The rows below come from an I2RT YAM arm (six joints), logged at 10 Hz.
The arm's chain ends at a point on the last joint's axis. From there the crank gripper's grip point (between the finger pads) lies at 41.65 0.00 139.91 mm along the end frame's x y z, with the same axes.
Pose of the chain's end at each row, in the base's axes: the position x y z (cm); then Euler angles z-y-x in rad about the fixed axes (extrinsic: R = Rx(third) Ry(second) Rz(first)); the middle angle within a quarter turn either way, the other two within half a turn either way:
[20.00, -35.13, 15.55, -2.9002, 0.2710, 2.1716]
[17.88, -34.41, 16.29, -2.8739, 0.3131, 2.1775]
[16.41, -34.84, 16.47, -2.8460, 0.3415, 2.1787]
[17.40, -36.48, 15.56, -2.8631, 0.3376, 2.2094]
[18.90, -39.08, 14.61, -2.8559, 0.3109, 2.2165]
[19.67, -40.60, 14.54, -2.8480, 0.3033, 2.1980]
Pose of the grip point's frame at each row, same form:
[19.85, -46.58, 6.50, -2.9002, 0.2710, 2.1716]
[18.37, -45.73, 7.09, -2.8739, 0.3131, 2.1775]
[17.34, -46.06, 7.18, -2.8460, 0.3415, 2.1787]
[18.26, -47.46, 5.98, -2.8631, 0.3376, 2.2094]
[19.38, -49.99, 4.92, -2.8559, 0.3109, 2.2165]
[20.04, -51.67, 5.03, -2.8480, 0.3033, 2.1980]

